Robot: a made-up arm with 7 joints.
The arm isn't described. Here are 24 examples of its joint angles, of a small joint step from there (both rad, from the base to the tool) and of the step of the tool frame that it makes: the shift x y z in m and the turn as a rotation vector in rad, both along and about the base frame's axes.
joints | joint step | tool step
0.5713 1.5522 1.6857 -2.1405 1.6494 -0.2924 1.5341 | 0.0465 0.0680 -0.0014 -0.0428 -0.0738 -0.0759 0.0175 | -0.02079 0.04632 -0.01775 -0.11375 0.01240 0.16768
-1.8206 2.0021 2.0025 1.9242 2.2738 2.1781 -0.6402 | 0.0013 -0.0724 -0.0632 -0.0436 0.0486 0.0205 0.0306 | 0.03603 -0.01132 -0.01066 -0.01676 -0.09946 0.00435
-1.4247 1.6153 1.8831 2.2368 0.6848 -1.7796 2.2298 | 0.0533 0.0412 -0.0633 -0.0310 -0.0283 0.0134 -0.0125 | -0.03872 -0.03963 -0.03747 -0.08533 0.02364 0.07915
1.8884 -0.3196 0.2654 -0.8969 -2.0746 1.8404 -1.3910 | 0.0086 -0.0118 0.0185 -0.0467 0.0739 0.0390 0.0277 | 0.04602 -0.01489 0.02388 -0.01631 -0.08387 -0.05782
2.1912 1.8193 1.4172 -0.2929 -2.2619 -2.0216 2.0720 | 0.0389 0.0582 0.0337 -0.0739 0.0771 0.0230 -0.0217 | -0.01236 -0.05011 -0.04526 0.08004 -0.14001 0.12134
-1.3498 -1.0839 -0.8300 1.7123 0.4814 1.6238 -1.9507 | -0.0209 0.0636 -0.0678 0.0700 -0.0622 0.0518 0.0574 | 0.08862 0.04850 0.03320 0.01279 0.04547 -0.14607
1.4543 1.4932 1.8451 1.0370 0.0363 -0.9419 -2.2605 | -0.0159 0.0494 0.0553 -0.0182 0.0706 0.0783 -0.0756 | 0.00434 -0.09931 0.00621 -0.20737 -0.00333 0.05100
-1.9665 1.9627 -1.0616 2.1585 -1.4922 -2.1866 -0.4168 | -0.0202 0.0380 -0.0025 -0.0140 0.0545 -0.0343 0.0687 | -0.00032 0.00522 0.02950 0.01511 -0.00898 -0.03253
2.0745 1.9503 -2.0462 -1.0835 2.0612 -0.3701 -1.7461 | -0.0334 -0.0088 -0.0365 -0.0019 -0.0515 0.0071 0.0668 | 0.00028 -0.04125 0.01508 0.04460 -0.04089 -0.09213
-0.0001 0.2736 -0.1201 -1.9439 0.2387 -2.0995 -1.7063 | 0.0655 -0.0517 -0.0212 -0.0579 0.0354 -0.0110 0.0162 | -0.01525 0.02007 0.01582 -0.01797 -0.01677 0.03082
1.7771 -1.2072 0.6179 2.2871 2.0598 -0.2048 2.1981 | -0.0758 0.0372 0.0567 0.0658 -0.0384 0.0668 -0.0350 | -0.00379 0.00802 -0.01944 -0.01829 0.06007 0.03117
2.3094 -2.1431 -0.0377 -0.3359 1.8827 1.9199 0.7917 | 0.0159 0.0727 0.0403 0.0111 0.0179 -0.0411 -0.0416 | -0.02038 -0.01978 0.04651 0.09401 -0.05629 -0.02530
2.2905 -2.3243 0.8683 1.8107 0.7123 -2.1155 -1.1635 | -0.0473 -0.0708 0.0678 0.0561 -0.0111 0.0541 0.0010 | 0.10043 0.02014 0.00341 -0.04915 0.16223 -0.04513
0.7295 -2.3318 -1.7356 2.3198 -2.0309 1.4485 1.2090 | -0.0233 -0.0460 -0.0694 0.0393 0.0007 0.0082 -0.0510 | -0.02305 -0.00917 -0.01256 -0.00581 0.12751 0.01684
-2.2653 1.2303 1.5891 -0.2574 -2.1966 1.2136 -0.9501 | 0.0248 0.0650 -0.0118 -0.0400 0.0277 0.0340 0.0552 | -0.03908 -0.02578 0.03551 0.04119 0.14624 0.08889
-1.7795 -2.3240 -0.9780 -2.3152 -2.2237 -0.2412 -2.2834 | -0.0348 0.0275 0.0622 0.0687 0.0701 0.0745 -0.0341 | 0.07535 -0.04282 -0.00350 0.03995 0.08895 -0.12930
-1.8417 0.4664 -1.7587 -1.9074 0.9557 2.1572 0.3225 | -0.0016 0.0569 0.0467 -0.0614 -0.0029 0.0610 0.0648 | 0.01790 0.00083 -0.00324 0.01329 0.00514 -0.03457
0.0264 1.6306 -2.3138 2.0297 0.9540 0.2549 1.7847 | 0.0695 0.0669 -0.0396 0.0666 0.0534 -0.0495 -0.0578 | -0.04128 -0.01944 -0.03433 -0.08769 -0.02132 0.04175
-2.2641 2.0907 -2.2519 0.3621 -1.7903 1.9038 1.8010 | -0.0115 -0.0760 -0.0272 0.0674 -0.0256 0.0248 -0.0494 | 0.00424 0.00311 -0.00160 -0.03373 0.03288 -0.00377
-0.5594 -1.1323 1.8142 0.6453 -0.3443 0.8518 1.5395 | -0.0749 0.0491 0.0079 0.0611 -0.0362 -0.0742 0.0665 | -0.02162 0.02193 0.04783 -0.05911 0.13070 0.01709
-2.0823 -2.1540 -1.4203 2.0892 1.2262 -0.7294 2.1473 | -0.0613 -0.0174 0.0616 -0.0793 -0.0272 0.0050 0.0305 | -0.02563 -0.00558 0.01675 -0.07763 -0.00460 -0.01690
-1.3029 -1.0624 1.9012 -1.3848 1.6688 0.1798 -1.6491 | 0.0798 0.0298 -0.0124 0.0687 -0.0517 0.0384 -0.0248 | -0.05149 0.11631 -0.03547 -0.01347 0.07193 0.19045
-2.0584 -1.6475 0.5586 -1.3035 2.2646 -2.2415 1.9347 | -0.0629 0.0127 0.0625 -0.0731 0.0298 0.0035 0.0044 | -0.01950 0.03825 0.01381 0.00640 0.08045 -0.09872
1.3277 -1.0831 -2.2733 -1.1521 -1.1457 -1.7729 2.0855 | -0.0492 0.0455 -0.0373 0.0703 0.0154 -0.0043 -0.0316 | 0.01560 -0.06804 0.03411 -0.05102 -0.06719 -0.15108
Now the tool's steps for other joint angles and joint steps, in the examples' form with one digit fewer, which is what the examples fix.
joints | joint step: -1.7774 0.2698 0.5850 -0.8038 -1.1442 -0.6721 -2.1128 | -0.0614 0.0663 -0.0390 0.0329 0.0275 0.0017 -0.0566
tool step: 0.0350 -0.0963 -0.0376 0.0019 0.0659 -0.1736
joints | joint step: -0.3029 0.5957 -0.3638 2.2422 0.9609 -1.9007 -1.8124 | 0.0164 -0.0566 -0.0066 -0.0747 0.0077 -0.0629 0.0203
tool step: -0.0168 -0.0046 -0.0302 -0.0330 0.0778 -0.0225
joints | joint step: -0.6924 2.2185 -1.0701 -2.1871 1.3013 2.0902 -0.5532 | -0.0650 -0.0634 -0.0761 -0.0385 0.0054 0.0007 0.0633
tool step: -0.0546 0.0092 0.0254 -0.0667 -0.1245 -0.0120
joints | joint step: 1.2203 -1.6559 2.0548 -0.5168 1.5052 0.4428 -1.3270 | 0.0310 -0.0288 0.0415 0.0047 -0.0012 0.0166 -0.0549
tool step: 0.0212 -0.0257 -0.0323 0.0990 -0.0159 0.0355
